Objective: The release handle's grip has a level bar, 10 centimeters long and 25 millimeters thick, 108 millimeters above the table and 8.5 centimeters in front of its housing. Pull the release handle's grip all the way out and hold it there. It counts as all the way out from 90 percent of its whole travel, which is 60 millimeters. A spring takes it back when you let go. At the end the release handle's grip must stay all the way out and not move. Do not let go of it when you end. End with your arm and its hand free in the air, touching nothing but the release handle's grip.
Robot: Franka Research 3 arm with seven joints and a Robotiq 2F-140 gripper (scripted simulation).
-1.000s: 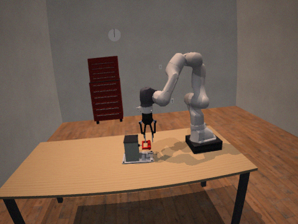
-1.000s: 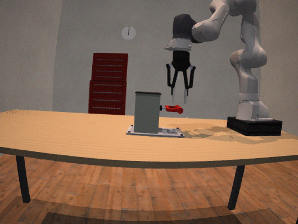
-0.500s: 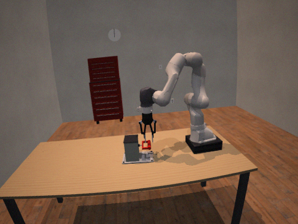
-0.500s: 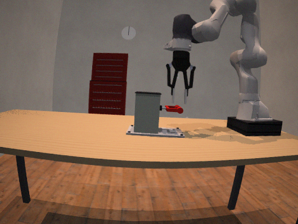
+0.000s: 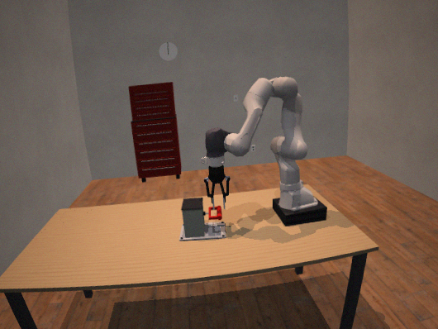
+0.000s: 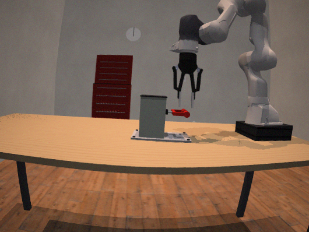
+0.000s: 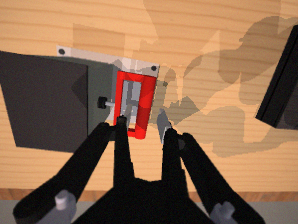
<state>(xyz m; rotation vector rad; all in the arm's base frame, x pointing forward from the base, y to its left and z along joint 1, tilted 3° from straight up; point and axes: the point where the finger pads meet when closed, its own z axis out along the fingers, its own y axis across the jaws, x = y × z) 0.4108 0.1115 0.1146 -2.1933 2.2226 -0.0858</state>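
Right now the base plate is 16 cm below my hand and 10 cm ahead of it.
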